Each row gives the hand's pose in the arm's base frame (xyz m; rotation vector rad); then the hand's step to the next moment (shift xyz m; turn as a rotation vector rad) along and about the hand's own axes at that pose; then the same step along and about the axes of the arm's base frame.
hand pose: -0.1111 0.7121 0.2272 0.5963 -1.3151 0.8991
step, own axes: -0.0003 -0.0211 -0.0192 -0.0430 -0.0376 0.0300
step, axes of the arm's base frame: 0.0282 0.0040 -0.0015 0.0141 -0.0542 -0.0321
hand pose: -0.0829 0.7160 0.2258 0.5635 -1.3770 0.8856
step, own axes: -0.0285 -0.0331 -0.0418 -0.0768 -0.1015 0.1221
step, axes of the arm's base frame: 0.0525 0.0083 -0.0289 0.0123 -0.1708 -0.0423
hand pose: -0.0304 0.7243 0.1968 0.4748 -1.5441 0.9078
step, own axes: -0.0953 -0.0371 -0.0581 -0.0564 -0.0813 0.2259
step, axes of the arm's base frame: 0.0833 0.0032 -0.0830 -0.0731 -0.2342 -0.0254
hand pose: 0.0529 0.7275 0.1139 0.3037 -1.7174 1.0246
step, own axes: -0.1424 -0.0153 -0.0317 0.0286 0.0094 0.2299
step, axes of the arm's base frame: 0.0881 -0.0241 -0.1148 -0.1680 -0.1597 0.0048
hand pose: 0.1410 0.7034 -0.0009 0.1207 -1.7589 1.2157
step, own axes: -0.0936 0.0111 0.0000 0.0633 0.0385 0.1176
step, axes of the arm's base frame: 0.0440 -0.0325 -0.0767 -0.1305 -0.0451 0.0159
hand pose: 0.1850 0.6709 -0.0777 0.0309 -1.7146 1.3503
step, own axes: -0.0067 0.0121 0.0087 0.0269 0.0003 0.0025
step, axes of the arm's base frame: -0.0080 -0.0052 -0.0133 -0.0172 0.0113 0.0175
